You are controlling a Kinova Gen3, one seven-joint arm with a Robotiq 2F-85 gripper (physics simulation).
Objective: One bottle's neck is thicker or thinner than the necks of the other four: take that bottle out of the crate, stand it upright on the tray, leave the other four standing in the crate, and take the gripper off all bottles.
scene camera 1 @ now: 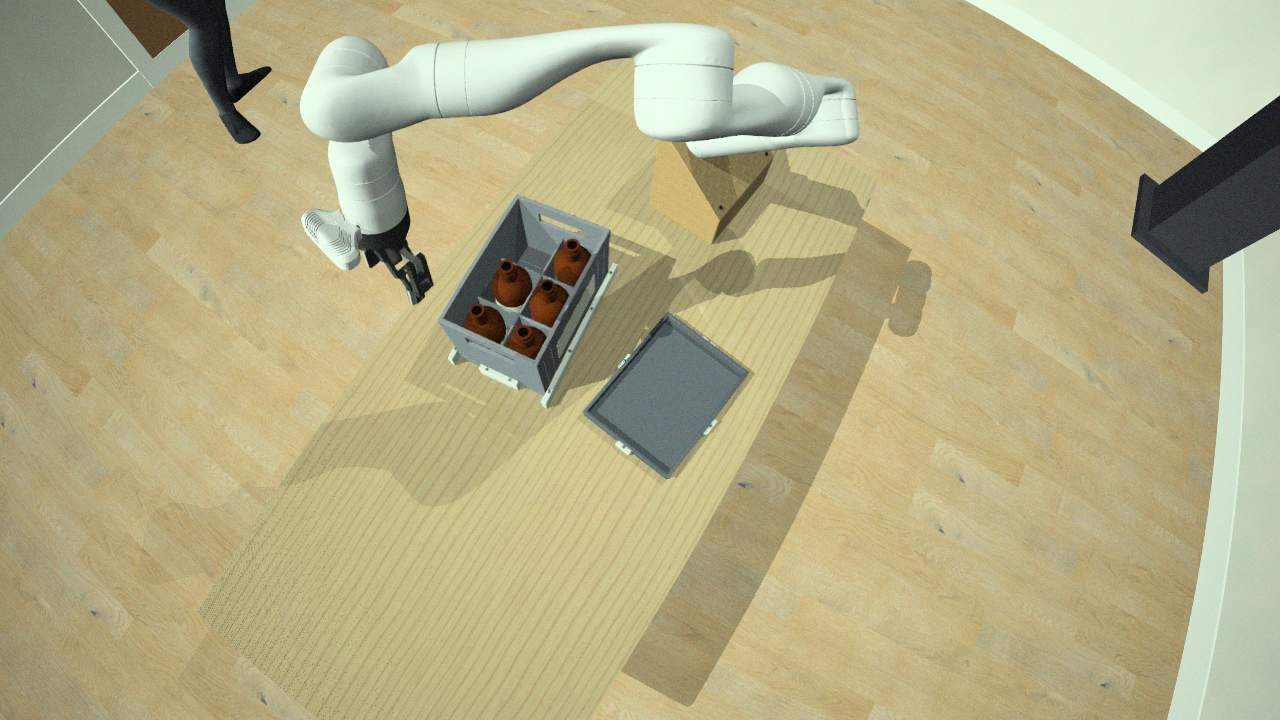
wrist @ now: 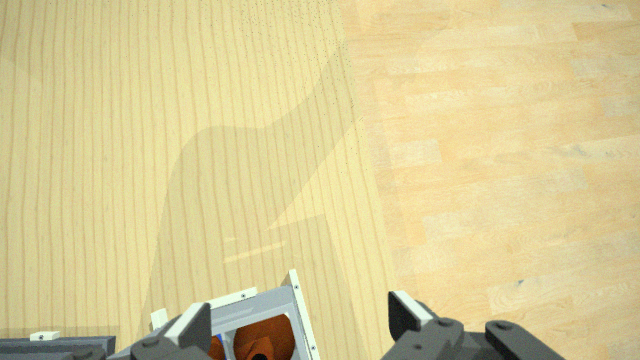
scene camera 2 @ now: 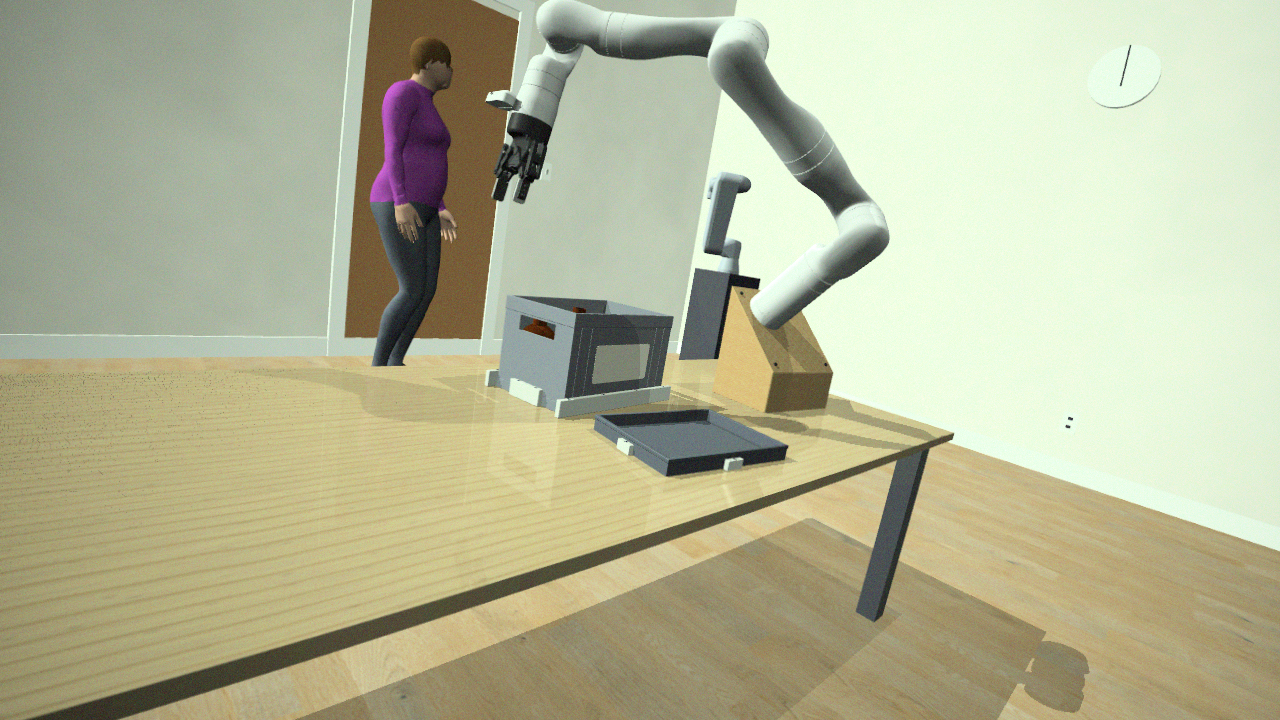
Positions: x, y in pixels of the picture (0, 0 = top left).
My gripper shows in scene camera 1, in the wrist view [301, 316] and in scene camera 2. One and the same spot on a grey tray: [scene camera 2: 679, 442] is [scene camera 1: 659, 402]. One and the same spot on my gripper: [scene camera 1: 416, 267] is [scene camera 2: 539, 146].
